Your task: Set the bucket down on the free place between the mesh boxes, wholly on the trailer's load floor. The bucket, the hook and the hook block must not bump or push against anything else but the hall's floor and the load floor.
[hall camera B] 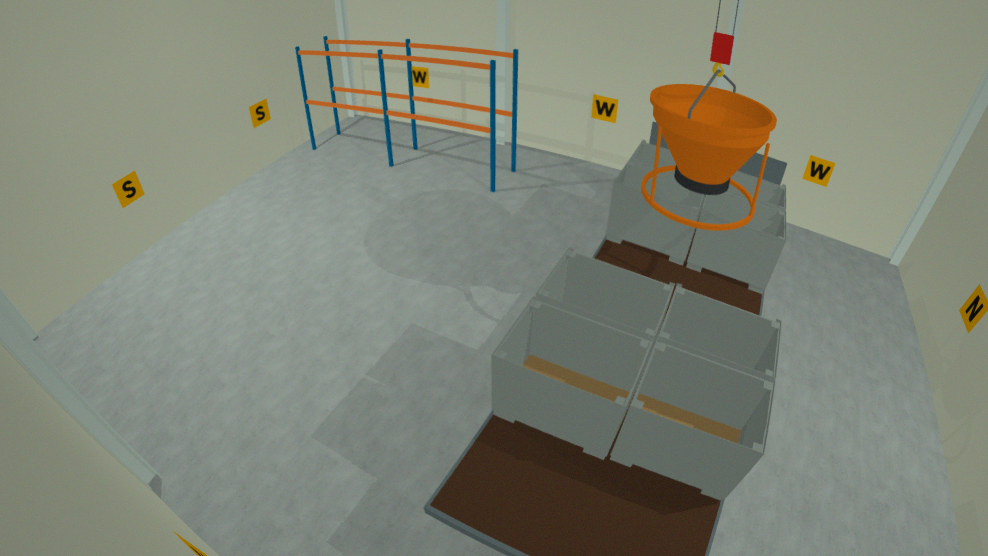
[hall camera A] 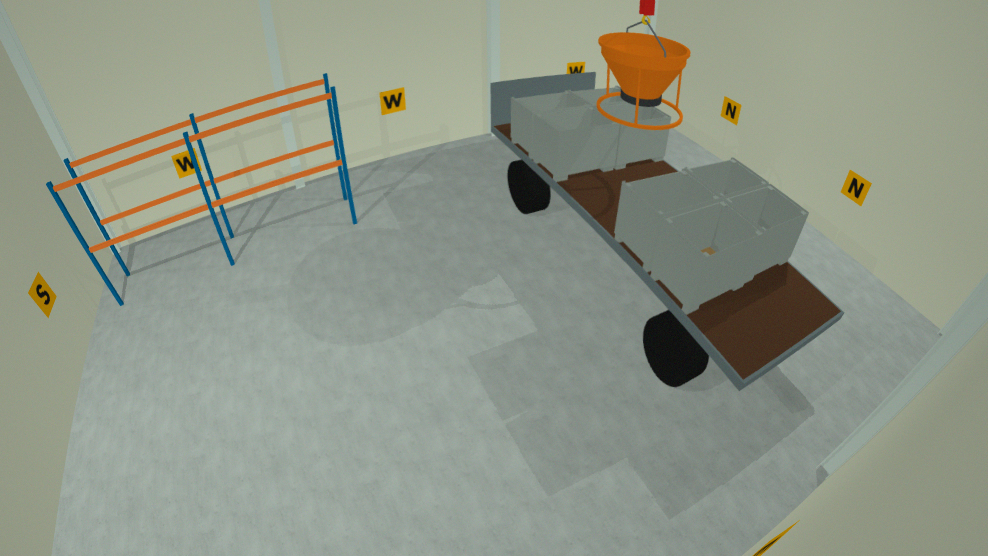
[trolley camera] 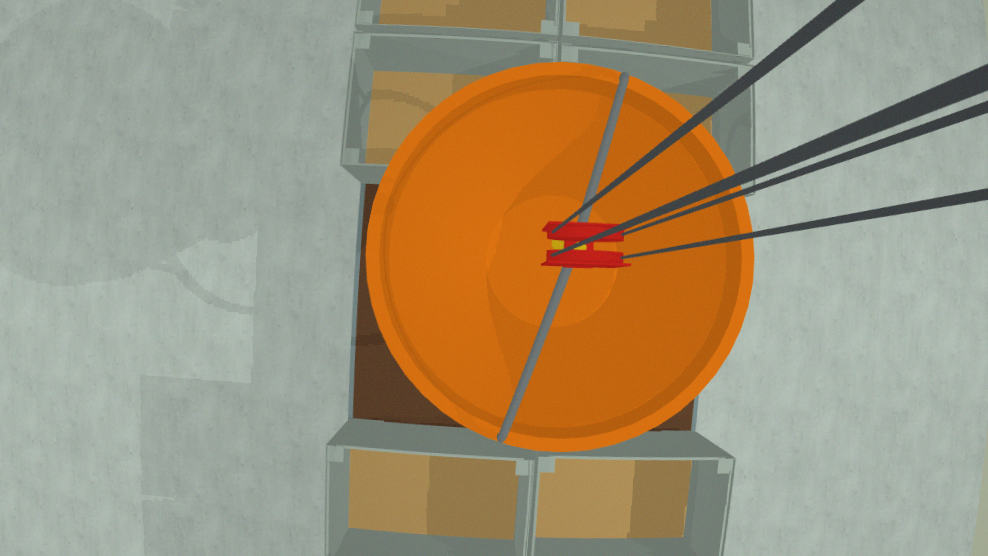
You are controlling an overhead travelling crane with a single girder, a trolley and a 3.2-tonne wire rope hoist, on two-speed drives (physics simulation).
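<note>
The orange bucket (hall camera A: 639, 65) (hall camera B: 715, 148) (trolley camera: 442, 242) hangs upright, high above the trailer. My hook (hall camera A: 646, 20) (hall camera B: 718, 69), under the red hook block (hall camera A: 646, 7) (hall camera B: 722, 48) (trolley camera: 585, 261), holds its bail. In the trolley camera the bucket covers most of the gap between the far mesh boxes (hall camera A: 552, 138) (hall camera B: 642, 214) (trolley camera: 350, 103) and the near mesh boxes (hall camera A: 663, 242) (hall camera B: 566, 394) (trolley camera: 428, 442), and its rim overlaps both groups' edges in that view. Brown load floor (hall camera A: 587, 197) (hall camera B: 725, 286) (trolley camera: 393, 394) shows in the gap. The foot ring is hidden from above.
A blue and orange rack (hall camera A: 210, 204) (hall camera B: 385, 110) stands by the west wall, away from the trailer. The trailer's grey headboard (hall camera A: 507, 103) (hall camera B: 763, 168) rises behind the far boxes. More load floor (hall camera A: 766, 325) (hall camera B: 580, 490) shows at the trailer's open end.
</note>
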